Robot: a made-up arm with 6 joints.
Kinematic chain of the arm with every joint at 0, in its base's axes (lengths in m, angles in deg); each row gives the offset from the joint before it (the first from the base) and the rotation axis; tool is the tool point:
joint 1: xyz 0 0 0.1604 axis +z
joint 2: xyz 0 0 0 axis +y
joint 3: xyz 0 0 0.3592 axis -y
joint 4: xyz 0 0 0 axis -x
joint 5: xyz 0.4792 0 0 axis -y
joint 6: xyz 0 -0.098 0 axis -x
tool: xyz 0 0 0
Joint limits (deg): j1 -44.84..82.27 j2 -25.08..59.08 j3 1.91..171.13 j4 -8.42..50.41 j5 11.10..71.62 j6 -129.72..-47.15
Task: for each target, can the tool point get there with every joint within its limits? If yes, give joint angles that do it. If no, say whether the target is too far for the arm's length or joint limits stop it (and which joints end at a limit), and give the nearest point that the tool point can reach.
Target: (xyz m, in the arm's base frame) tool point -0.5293 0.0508 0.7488
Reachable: yes | joints -14.91 -18.08 125.70 27.24 67.01 -57.69
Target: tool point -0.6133 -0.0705 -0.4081
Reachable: no: joint limits stop it (at a limit: joint 2, joint 3, joint 4) | nearest point -0.5907 -0.0679 0.2794 | short by 0.688 m
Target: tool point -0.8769 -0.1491 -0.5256
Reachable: no: too far | nearest point -0.5862 -0.0997 0.2794 | short by 0.857 m
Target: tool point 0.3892 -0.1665 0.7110
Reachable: yes | joints -9.90 -4.31 17.78 7.74 52.72 -122.68
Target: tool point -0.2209 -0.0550 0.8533
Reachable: yes | joints -9.58 19.02 147.34 21.84 65.56 -86.15
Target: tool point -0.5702 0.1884 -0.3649
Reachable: no: joint limits stop it (at a limit: joint 2, joint 3, joint 4) | nearest point -0.5646 0.1865 0.2794 | short by 0.644 m
